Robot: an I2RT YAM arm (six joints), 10 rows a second.
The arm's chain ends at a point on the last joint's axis. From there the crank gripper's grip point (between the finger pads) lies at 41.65 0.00 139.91 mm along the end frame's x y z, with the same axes.
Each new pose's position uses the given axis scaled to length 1; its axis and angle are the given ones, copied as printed.
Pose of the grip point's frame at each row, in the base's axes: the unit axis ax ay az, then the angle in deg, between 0 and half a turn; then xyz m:
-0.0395 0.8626 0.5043 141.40 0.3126 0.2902 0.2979
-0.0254 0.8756 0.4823 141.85 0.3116 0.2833 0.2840
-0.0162 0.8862 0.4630 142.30 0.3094 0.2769 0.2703
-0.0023 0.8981 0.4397 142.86 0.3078 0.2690 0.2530
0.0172 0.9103 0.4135 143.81 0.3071 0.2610 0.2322
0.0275 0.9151 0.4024 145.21 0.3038 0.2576 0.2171
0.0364 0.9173 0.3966 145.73 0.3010 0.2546 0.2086
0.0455 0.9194 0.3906 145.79 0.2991 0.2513 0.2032
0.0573 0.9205 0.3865 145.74 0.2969 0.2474 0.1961
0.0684 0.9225 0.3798 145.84 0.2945 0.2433 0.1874
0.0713 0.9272 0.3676 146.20 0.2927 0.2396 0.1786
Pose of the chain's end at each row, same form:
-0.0395 0.8626 0.5043 141.40 0.2747 0.1677 0.3677
-0.0254 0.8756 0.4823 141.85 0.2717 0.1648 0.3593
-0.0162 0.8862 0.4630 142.30 0.2684 0.1620 0.3504
-0.0023 0.8981 0.4397 142.86 0.2654 0.1586 0.3386
0.0172 0.9103 0.4135 143.81 0.2637 0.1559 0.3237
0.0275 0.9151 0.4024 145.21 0.2621 0.1545 0.3117
0.0364 0.9173 0.3966 145.73 0.2594 0.1527 0.3044
0.0455 0.9194 0.3906 145.79 0.2565 0.1507 0.3001
0.0573 0.9205 0.3865 145.74 0.2529 0.1479 0.2935
0.0684 0.9225 0.3798 145.84 0.2495 0.1454 0.2859
0.0713 0.9272 0.3676 146.20 0.2480 0.1443 0.2797

